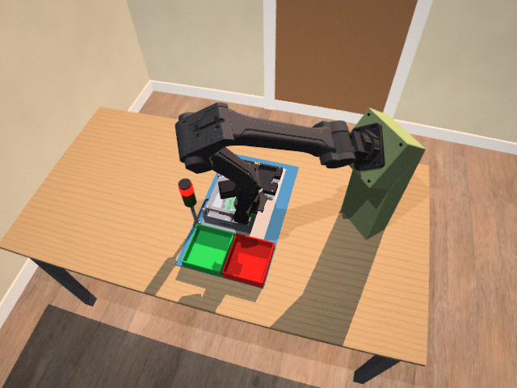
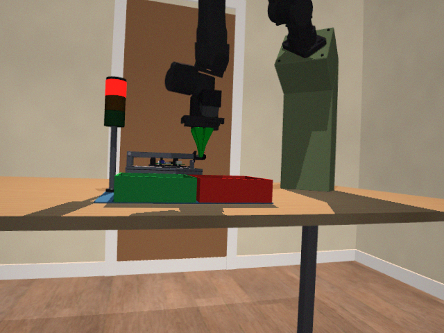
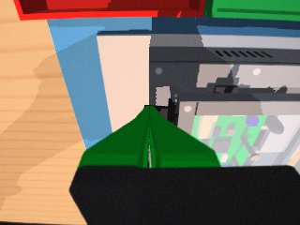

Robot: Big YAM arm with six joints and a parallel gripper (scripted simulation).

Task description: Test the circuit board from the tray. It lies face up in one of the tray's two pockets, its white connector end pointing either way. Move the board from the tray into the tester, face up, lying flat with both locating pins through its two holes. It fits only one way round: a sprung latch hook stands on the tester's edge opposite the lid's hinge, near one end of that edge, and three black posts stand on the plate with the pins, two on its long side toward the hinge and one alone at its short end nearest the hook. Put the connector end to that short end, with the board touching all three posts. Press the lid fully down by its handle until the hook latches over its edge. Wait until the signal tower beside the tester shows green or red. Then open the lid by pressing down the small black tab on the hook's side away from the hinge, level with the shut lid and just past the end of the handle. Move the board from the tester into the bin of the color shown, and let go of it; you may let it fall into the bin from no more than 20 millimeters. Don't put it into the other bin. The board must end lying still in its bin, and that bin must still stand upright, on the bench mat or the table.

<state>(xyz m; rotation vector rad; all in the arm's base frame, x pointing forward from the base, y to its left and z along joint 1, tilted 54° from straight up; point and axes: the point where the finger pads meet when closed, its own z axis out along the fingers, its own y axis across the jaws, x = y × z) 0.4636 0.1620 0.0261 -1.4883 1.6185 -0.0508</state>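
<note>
My gripper is now 10 mm short of the latch hook and 10 mm above it. The rest, counted from my hand: tester plate: 90 mm ahead, 40 mm to the right, 30 mm below; green circuit board: 80 mm ahead, 40 mm to the right, 30 mm below; tester lid: 90 mm ahead, 50 mm to the right, 10 mm below.
</note>
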